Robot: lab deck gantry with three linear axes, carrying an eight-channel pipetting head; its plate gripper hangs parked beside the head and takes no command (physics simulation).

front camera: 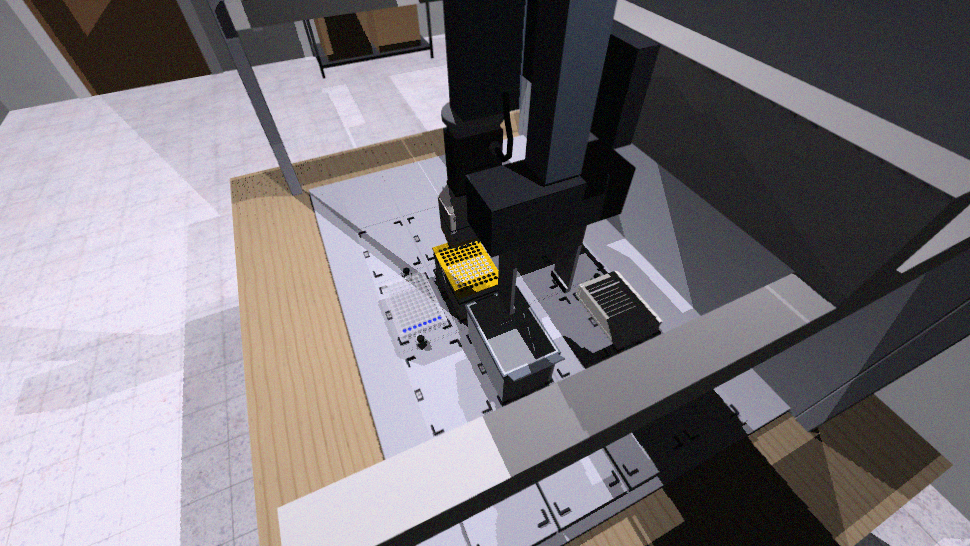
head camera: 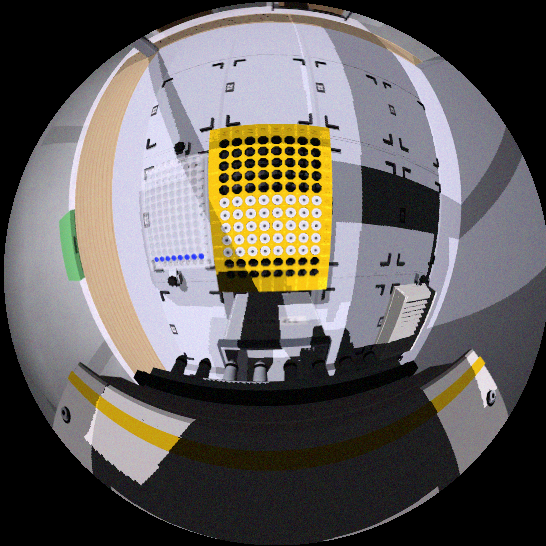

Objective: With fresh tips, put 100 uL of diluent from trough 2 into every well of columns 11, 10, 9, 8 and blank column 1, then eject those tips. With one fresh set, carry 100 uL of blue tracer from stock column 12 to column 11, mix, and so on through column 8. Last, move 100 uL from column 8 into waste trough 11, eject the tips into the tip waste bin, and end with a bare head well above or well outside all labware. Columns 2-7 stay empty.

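Note:
The eight-channel head (front camera: 447, 213) is low over the far part of the yellow tip rack (front camera: 468, 264) (head camera: 275, 130). Its nozzles (head camera: 260, 370) line the lower edge of the head view; I make out no tips on them. White tips fill the rack's middle rows; far and near rows are empty. The clear plate (front camera: 414, 301) (head camera: 175, 203) has one blue column (front camera: 421, 325) (head camera: 179, 258) near its front end; other wells look colourless. The trough block (front camera: 617, 305) (head camera: 407, 315) stands right, its liquids unreadable. The parked plate gripper (front camera: 539, 299) hangs open, fingers apart.
The grey open waste bin (front camera: 475, 323) (head camera: 305, 328) stands directly in front of the rack. One gripper finger hangs over the bin's area in the front view. Dark posts (front camera: 421, 341) (head camera: 179, 147) stand at the plate's ends. A pale frame beam (front camera: 407, 488) crosses the foreground.

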